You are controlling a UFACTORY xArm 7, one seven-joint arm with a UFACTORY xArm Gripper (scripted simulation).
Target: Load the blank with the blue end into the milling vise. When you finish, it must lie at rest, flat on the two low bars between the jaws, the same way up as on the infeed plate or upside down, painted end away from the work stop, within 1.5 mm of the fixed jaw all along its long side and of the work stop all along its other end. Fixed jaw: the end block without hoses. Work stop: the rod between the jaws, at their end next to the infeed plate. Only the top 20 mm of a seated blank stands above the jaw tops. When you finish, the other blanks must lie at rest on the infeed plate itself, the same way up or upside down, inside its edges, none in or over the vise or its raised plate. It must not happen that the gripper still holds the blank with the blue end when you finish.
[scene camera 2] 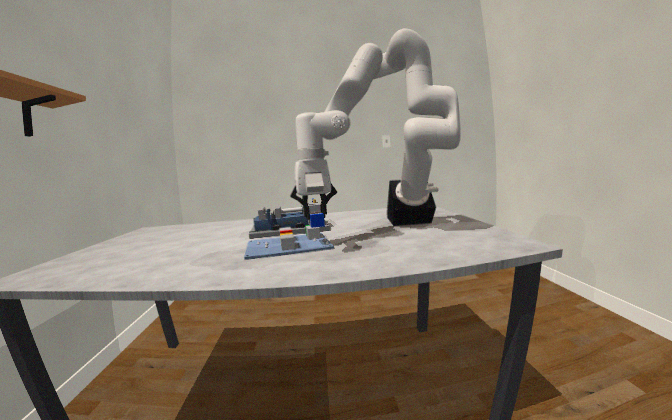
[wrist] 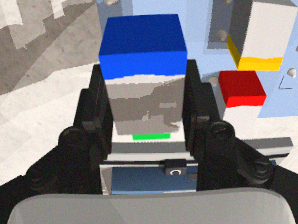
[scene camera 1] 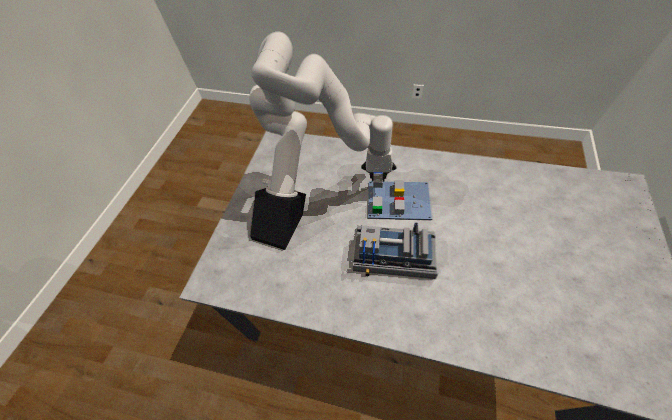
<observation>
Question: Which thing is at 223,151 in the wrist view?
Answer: My gripper.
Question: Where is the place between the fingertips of my gripper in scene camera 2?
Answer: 315,218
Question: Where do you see an infeed plate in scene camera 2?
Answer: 253,251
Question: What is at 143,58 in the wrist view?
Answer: A blue-ended blank.
</observation>
